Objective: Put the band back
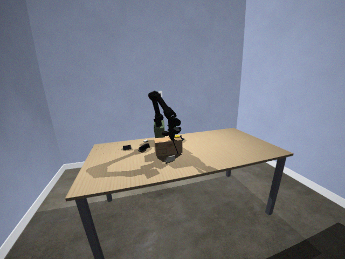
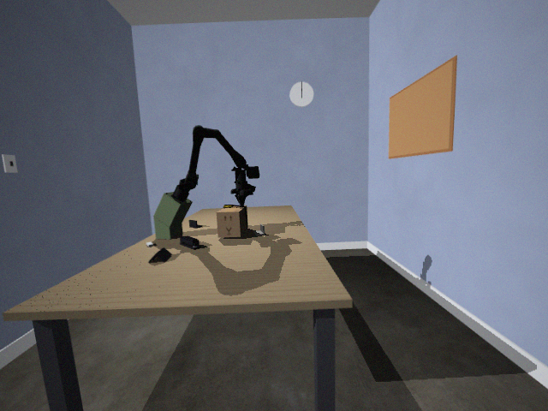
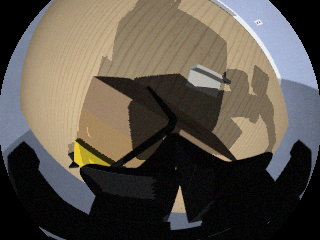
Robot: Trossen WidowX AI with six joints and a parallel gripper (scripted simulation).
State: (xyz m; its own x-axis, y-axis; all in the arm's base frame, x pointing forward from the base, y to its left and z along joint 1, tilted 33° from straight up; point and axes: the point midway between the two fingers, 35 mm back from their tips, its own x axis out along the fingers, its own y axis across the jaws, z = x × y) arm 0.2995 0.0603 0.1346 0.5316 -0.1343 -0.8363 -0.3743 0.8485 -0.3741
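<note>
My gripper is now 50 mm past the brown carton, 30 mm to the left of it and 100 mm above it. Also, from my hand: white piece 440 mm behind, 180 mm to the right, 170 mm below.
</note>
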